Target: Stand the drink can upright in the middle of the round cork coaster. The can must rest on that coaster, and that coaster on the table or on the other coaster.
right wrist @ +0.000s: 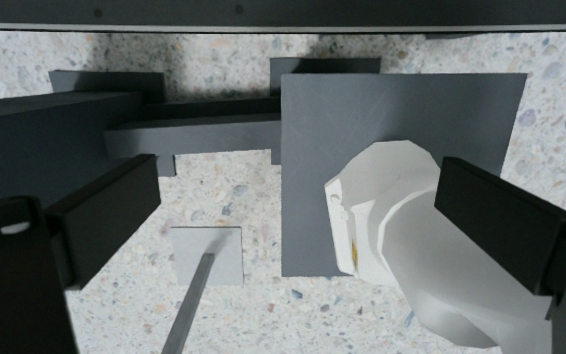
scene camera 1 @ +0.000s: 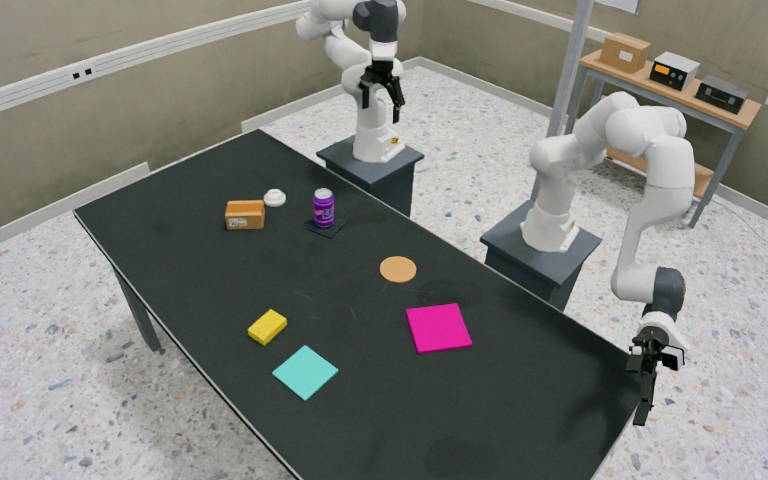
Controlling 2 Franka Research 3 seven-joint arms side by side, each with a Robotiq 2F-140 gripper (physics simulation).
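Note:
A purple drink can (scene camera 1: 323, 209) with a silver top stands upright on a dark square coaster (scene camera 1: 331, 232), in the upper middle of the scene view. The round cork coaster (scene camera 1: 398, 269) lies flat on the black table (scene camera 1: 339, 283), lower and to the right of the can, with nothing on it. My right gripper (scene camera 1: 380, 113) (right wrist: 298, 180) is open and empty, high beyond the table's far edge, above and right of the can. My left gripper (scene camera 1: 645, 414) is open and empty at the table's right edge, far from can and coasters; its fingers overlap in the scene view.
An orange-brown box (scene camera 1: 244, 215) and a small white object (scene camera 1: 274, 197) lie left of the can. A magenta square (scene camera 1: 438, 328) lies below the cork coaster. A yellow sponge (scene camera 1: 267, 326) and a turquoise square (scene camera 1: 305, 372) lie at the lower left.

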